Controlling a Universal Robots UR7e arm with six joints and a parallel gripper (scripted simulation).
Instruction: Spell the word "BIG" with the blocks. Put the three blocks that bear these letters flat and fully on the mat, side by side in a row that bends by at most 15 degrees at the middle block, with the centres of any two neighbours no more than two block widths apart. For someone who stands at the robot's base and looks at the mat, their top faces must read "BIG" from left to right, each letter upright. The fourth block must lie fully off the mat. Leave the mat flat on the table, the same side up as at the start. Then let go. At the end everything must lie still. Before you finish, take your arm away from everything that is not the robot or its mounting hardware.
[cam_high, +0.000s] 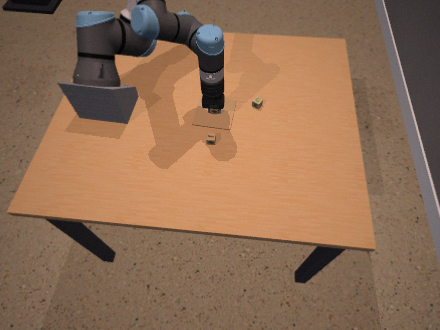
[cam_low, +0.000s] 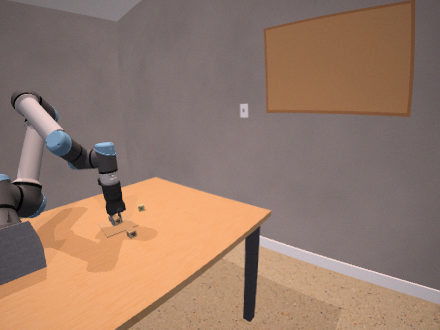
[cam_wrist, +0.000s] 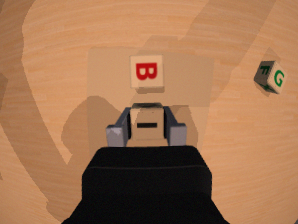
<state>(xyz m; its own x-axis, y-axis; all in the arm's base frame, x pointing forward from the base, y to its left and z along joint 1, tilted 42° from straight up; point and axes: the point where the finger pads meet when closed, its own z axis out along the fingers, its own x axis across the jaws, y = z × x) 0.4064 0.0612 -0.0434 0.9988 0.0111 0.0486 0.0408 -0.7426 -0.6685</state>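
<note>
Now: the tan mat 3 cm below my hand. Also, from my hand: B block (5 cm to the left, 1 cm below).
</note>
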